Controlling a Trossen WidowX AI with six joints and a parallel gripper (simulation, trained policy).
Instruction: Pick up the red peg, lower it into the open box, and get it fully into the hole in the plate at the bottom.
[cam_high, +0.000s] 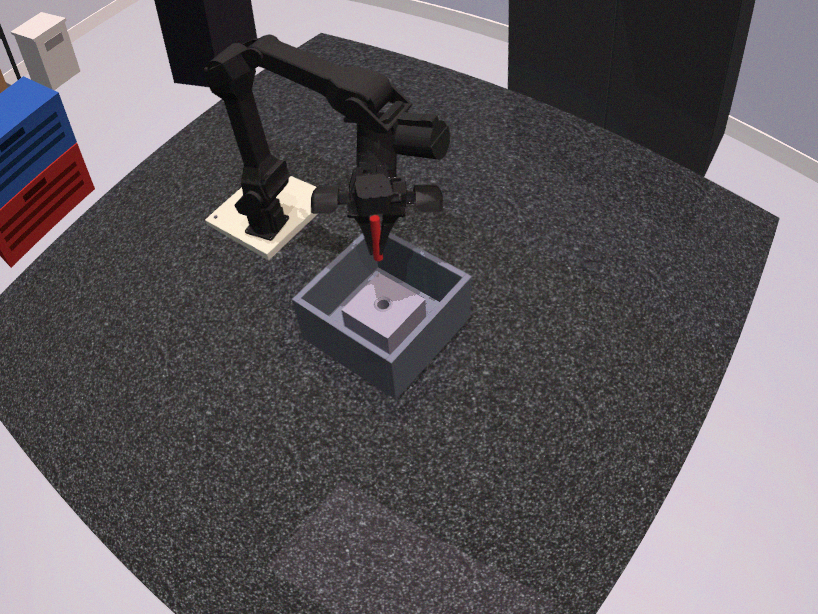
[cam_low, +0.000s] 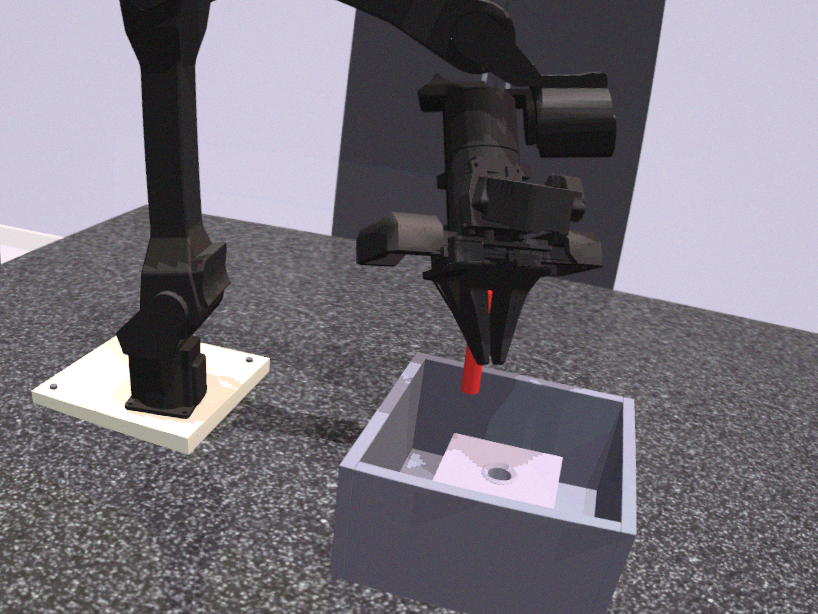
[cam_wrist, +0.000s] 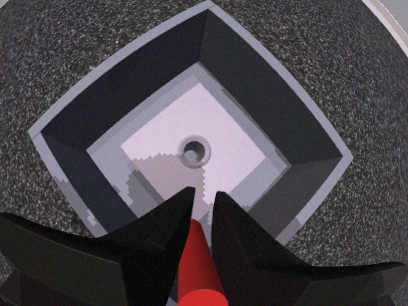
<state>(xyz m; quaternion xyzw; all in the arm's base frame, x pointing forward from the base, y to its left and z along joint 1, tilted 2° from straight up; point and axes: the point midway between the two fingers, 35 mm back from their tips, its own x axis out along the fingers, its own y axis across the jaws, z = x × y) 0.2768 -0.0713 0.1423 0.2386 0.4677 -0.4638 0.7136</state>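
The red peg lies 20 mm to the left of my gripper tip, 10 mm behind it and 10 mm above it. The rest, counted from my gripper tip: grey box (110 mm below, 30 mm to the right, 20 mm ahead).
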